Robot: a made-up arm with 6 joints.
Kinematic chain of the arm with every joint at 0, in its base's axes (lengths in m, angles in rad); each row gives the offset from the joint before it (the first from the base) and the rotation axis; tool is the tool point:
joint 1: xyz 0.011 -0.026 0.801 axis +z
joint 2: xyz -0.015 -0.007 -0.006 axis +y
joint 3: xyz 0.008 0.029 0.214 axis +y
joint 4: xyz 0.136 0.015 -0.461 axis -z
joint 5: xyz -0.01 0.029 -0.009 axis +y
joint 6: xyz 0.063 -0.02 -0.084 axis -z
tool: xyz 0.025 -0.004 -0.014
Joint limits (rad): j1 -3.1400..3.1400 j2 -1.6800..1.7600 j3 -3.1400..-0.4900 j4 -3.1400..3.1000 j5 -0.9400..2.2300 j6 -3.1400..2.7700
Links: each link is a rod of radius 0.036 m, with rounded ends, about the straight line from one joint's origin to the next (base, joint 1, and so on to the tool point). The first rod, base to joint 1, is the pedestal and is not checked.
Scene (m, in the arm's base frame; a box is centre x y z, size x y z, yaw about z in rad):
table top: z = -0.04
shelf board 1: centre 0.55 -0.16 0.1 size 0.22 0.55 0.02 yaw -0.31
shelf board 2: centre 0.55 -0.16 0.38 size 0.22 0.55 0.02 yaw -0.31
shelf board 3: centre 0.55 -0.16 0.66 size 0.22 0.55 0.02 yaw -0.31
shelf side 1: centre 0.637 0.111 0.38 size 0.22 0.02 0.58 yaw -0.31
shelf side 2: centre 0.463 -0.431 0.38 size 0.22 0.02 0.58 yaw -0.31
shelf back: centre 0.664 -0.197 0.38 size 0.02 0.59 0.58 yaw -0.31
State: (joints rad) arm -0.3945 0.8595 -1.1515 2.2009 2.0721 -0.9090
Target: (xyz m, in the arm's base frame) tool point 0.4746 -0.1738 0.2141
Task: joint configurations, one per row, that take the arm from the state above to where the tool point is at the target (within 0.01 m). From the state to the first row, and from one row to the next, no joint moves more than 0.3 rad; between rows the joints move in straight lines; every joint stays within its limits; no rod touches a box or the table.
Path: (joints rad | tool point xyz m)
1: -0.4422 0.7186 -0.9310 2.0876 2.1247 -0.9307 | 0.4839 -0.0927 0.5220
2: -0.4899 0.5777 -0.7105 1.9743 2.1774 -0.9524 | 0.4220 -0.0730 0.5221
3: -0.5377 0.4369 -0.4900 1.8610 2.2300 -0.9741 | 0.3584 -0.0468 0.5234
4: -0.5699 0.7049 -0.6737 1.9820 2.0910 -0.9428 | 0.3691 -0.0770 0.4548
5: -0.6021 0.9729 -0.8574 2.1030 1.9519 -0.9114 | 0.3617 -0.1010 0.3771
6: -0.6344 1.2409 -1.0411 2.2240 1.8129 -0.8801 | 0.3347 -0.1146 0.2950
7: -0.6666 1.5089 -1.2248 2.3450 1.6738 -0.8488 | 0.2887 -0.1142 0.2141
8: -0.6081 1.5926 -1.4381 2.3626 1.6167 -0.8354 | 0.3497 -0.1426 0.2049
9: -0.5495 1.6763 -1.6514 2.3803 1.5596 -0.8220 | 0.4123 -0.1626 0.2049
10: -0.4909 1.7600 -1.8647 2.3979 1.5026 -0.8086 | 0.4746 -0.1738 0.2141

